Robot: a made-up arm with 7 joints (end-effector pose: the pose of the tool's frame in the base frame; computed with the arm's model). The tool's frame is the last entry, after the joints.
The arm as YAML. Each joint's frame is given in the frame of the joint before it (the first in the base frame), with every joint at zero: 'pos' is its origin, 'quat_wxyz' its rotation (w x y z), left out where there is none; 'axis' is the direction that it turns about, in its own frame. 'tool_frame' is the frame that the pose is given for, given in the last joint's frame.
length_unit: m
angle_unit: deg
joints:
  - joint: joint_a
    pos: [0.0, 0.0, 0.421]
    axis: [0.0, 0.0, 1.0]
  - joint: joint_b
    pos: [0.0, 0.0, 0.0]
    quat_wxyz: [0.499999, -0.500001, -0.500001, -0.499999]
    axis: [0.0, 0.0, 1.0]
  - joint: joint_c
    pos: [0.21, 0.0, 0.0]
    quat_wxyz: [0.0, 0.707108, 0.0, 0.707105]
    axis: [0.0, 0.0, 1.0]
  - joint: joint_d
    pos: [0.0, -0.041, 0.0]
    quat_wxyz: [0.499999, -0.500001, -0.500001, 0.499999]
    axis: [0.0, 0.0, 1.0]
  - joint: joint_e
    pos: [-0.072, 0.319, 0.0]
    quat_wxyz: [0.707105, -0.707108, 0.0, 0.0]
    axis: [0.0, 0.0, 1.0]
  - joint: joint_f
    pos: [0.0, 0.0, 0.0]
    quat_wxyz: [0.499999, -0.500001, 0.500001, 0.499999]
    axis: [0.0, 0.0, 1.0]
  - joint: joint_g
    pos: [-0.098, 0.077, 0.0]
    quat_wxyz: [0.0, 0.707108, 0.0, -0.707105]
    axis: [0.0, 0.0, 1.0]
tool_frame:
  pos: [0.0, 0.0, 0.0]
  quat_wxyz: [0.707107, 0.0, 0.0, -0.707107]
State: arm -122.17 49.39 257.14 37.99 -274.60 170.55 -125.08
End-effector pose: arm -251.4 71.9 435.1 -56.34 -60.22 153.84
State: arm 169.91 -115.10 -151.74 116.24 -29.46 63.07 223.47
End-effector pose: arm 250.7 132.8 -102.7 -159.52 -52.11 146.79
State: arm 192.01 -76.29 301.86 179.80 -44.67 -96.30 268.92
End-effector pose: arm 442.7 -20.7 529.5 -52.22 -72.08 146.44
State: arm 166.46 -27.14 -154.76 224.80 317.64 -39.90 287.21
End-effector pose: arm -141.6 -28.5 870.7 -50.17 -8.69 68.02
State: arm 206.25 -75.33 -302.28 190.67 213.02 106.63 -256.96
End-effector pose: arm 390.2 411.8 509.1 126.18 83.93 -92.32
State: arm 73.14 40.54 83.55 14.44 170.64 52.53 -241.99
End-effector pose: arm -269.0 -29.4 261.4 128.30 -62.89 -125.26
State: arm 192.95 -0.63 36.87 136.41 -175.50 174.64 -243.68
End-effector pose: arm -54.5 -59.0 906.0 -133.87 16.79 -54.81
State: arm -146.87 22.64 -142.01 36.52 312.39 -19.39 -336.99
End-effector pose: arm 39.6 382.3 505.6 130.46 -50.82 135.07
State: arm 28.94 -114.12 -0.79 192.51 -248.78 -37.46 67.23
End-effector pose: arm -358.8 -326.0 139.7 -140.88 -66.92 -155.98
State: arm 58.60 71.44 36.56 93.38 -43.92 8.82 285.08
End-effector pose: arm -32.9 538.6 205.6 150.41 -16.75 -172.25
